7 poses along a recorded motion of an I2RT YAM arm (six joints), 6.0 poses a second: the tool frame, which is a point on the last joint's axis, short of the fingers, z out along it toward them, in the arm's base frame.
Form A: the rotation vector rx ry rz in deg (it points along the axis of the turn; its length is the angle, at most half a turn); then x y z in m.
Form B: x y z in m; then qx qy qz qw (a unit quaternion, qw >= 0). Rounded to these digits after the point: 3 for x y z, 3 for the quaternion.
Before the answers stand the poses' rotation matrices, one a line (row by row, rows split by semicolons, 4 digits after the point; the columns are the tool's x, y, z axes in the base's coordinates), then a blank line. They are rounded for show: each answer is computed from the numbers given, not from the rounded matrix.
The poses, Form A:
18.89, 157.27, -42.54, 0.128, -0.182, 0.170
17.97, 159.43, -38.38, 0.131, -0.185, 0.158
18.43, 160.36, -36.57, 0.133, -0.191, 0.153
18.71, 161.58, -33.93, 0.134, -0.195, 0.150
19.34, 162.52, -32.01, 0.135, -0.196, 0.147
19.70, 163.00, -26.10, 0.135, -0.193, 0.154
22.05, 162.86, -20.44, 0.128, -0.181, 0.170
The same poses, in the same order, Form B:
-0.9353 0.2880 0.2055; 0.1452 0.8420 -0.5195; -0.3227 -0.4561 -0.8294
-0.9424 0.2673 0.2009; 0.1466 0.8703 -0.4703; -0.3005 -0.4137 -0.8594
-0.9438 0.2677 0.1941; 0.1571 0.8795 -0.4492; -0.2909 -0.3935 -0.8721
-0.9460 0.2647 0.1873; 0.1670 0.8928 -0.4183; -0.2779 -0.3644 -0.8888
-0.9469 0.2670 0.1791; 0.1791 0.9008 -0.3957; -0.2670 -0.3426 -0.9007
-0.9437 0.2664 0.1964; 0.1917 0.9237 -0.3316; -0.2698 -0.2753 -0.9227
-0.9337 0.2884 0.2120; 0.2271 0.9351 -0.2720; -0.2767 -0.2058 -0.9386

0.128, -0.182, 0.170, 0.114, 0.950, -0.257, 0.139
0.131, -0.185, 0.158, 0.108, 0.958, -0.231, 0.131
0.133, -0.191, 0.153, 0.110, 0.961, -0.219, 0.126
0.134, -0.195, 0.150, 0.112, 0.965, -0.203, 0.120
0.135, -0.196, 0.147, 0.115, 0.968, -0.191, 0.115
0.135, -0.193, 0.154, 0.118, 0.973, -0.156, 0.120
0.128, -0.181, 0.170, 0.132, 0.976, -0.122, 0.125

